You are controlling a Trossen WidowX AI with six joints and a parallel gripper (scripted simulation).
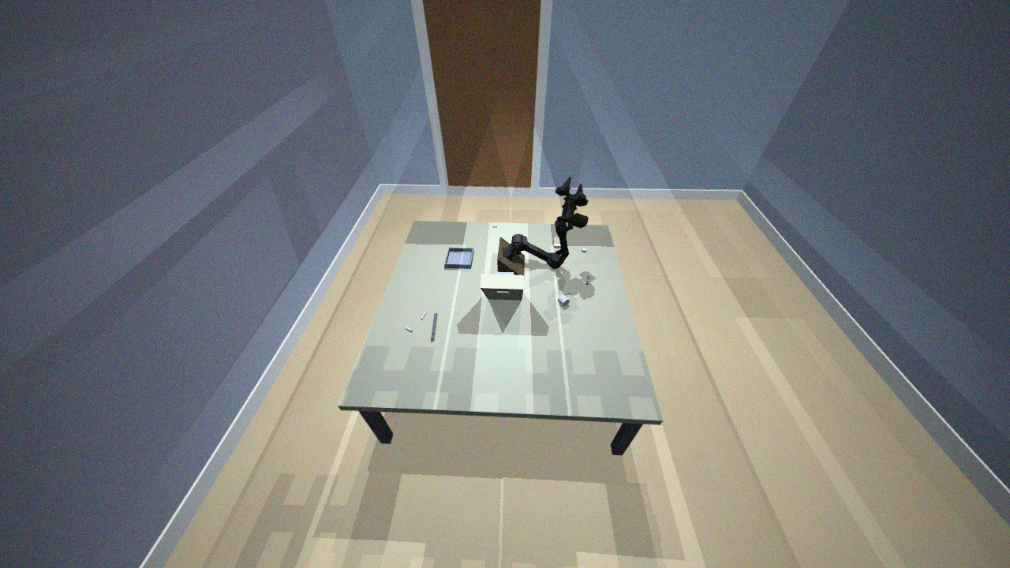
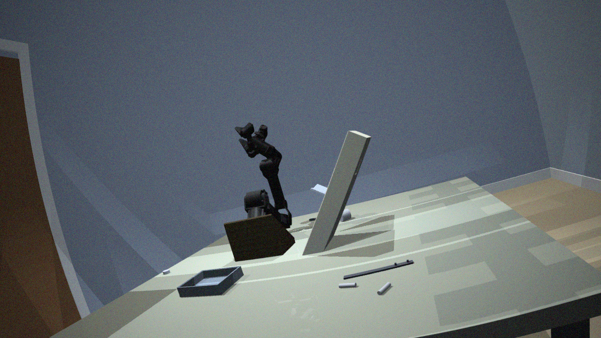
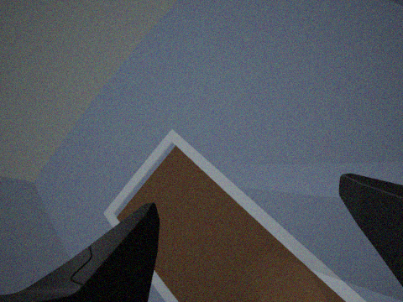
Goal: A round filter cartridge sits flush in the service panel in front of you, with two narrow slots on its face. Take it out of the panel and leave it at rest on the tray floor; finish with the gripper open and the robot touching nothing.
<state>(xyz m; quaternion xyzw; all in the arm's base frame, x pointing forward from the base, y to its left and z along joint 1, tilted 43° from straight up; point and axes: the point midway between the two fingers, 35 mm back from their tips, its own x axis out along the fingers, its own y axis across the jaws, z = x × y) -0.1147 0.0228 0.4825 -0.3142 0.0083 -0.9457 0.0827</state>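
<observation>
Now: the white round filter cartridge 47 cm ahead of my gripper tip, 39 cm to the right of it and 23 cm below it. Round my gripper tip: shallow grey tray 1 cm ahead, 63 cm to the right, 47 cm below; pale service panel 42 cm ahead, 38 cm to the right, 30 cm below.
</observation>
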